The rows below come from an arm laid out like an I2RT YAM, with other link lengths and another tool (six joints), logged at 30 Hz.
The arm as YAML. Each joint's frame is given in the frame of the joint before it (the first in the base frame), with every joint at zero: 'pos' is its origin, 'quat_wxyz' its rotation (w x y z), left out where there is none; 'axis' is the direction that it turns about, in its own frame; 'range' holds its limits. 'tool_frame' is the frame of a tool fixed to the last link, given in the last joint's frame.
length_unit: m
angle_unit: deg
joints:
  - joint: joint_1
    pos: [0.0, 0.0, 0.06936]
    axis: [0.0, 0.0, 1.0]
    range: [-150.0, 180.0]
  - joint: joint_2
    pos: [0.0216, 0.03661, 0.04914]
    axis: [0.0, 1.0, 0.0]
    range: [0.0, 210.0]
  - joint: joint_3
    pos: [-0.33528, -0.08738, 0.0]
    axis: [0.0, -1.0, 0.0]
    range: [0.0, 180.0]
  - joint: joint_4
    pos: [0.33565, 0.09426, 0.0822]
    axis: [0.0, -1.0, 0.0]
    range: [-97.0, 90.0]
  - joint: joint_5
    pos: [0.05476, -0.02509, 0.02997]
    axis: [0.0, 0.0, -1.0]
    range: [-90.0, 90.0]
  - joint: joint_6
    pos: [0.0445, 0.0, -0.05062]
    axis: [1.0, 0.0, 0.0]
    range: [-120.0, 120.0]
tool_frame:
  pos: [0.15, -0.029, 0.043]
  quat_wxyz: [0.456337, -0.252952, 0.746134, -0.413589]
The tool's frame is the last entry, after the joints.
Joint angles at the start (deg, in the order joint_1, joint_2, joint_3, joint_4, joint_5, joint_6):
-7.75, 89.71, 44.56, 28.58, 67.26, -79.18
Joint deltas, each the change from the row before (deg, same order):
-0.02, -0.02, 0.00, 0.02, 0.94, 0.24
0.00, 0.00, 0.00, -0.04, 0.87, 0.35
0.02, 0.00, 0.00, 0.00, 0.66, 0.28
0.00, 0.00, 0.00, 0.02, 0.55, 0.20
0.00, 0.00, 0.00, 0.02, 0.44, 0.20
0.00, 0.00, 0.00, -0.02, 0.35, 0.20
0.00, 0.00, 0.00, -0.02, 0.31, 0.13
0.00, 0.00, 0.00, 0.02, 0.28, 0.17
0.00, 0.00, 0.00, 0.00, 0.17, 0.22
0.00, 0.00, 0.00, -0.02, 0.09, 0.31
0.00, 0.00, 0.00, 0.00, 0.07, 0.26
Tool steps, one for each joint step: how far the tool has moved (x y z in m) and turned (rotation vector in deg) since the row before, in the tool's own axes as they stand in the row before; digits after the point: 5 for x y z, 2 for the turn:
0.00206, 0.00237, 0.00181, -0.75, 0.66, -0.07
0.00176, 0.00224, 0.00150, -0.72, 0.59, -0.01
0.00142, 0.00155, 0.00103, -0.54, 0.45, 0.04
0.00120, 0.00132, 0.00099, -0.45, 0.39, 0.02
0.00100, 0.00105, 0.00081, -0.38, 0.31, 0.05
0.00076, 0.00089, 0.00063, -0.31, 0.24, 0.04
0.00063, 0.00079, 0.00054, -0.25, 0.21, 0.00
0.00069, 0.00065, 0.00054, -0.26, 0.20, 0.08
0.00049, 0.00042, 0.00037, -0.21, 0.12, 0.14
0.00038, 0.00026, 0.00026, -0.19, 0.06, 0.23
0.00034, 0.00018, 0.00022, -0.16, 0.05, 0.21

